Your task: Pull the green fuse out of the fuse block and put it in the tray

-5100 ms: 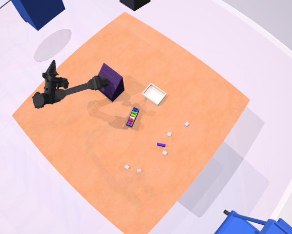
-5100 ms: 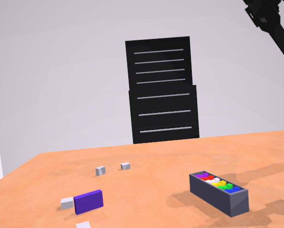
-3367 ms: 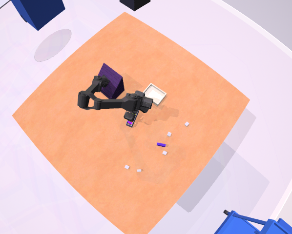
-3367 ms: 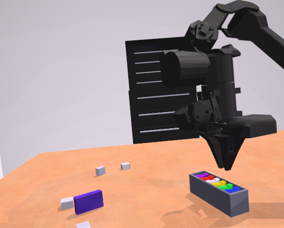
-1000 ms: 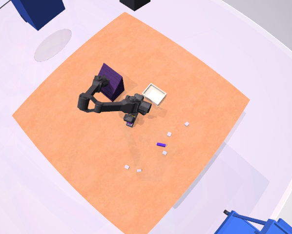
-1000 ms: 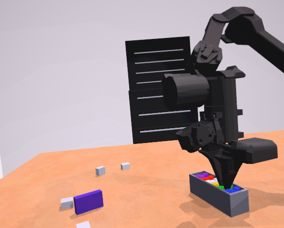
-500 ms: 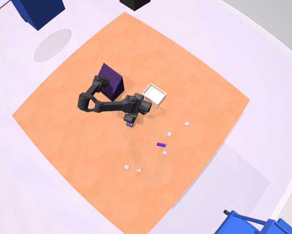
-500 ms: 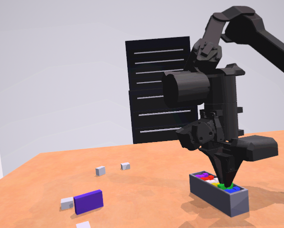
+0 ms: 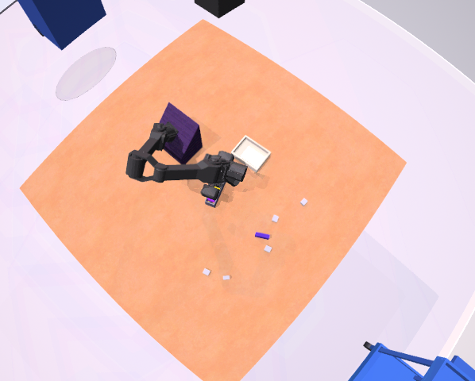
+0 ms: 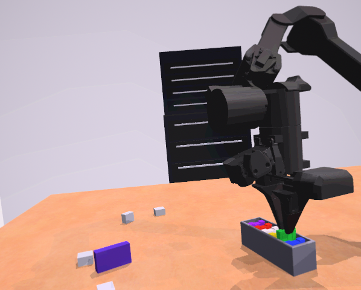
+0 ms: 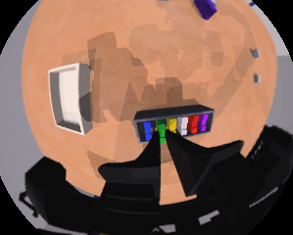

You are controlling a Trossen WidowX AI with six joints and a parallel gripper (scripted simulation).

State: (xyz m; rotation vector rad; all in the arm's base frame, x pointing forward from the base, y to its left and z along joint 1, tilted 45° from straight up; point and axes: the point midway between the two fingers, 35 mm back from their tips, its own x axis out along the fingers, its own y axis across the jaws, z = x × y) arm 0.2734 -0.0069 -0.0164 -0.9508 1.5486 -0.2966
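Now: the white tray 190 mm to the left of my gripper tip and 40 mm below it. From my gripper tip the other things lie so: green fuse (10 mm below).
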